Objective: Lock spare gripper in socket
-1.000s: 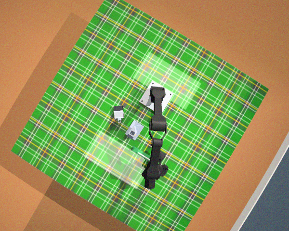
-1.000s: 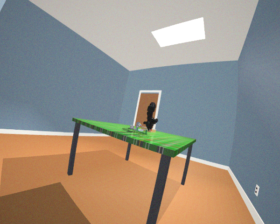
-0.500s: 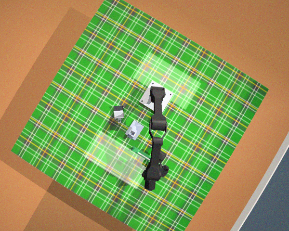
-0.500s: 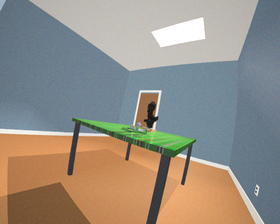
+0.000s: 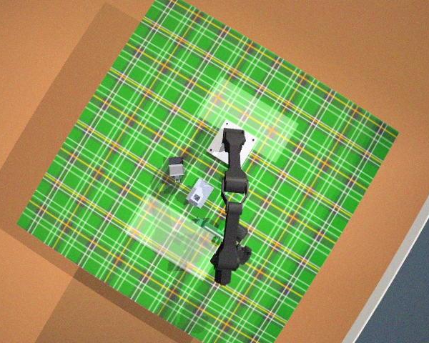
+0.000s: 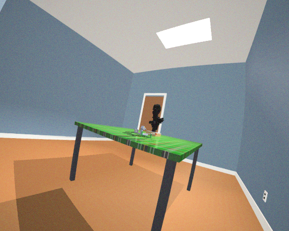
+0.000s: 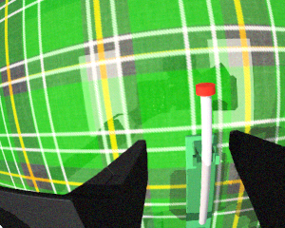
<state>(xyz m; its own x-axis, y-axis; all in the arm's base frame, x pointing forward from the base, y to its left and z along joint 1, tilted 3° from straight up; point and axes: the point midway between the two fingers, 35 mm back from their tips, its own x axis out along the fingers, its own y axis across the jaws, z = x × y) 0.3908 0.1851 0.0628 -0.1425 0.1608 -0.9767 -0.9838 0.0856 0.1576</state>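
My gripper tip is now 10 cm to the left of the green translucent block, 7 cm above it and 1 cm short of it. Also, from my gripper tip: spare gripper 34 cm to the right, 16 cm behind, 7 cm below; then socket 21 cm to the right, 10 cm behind, 4 cm below.
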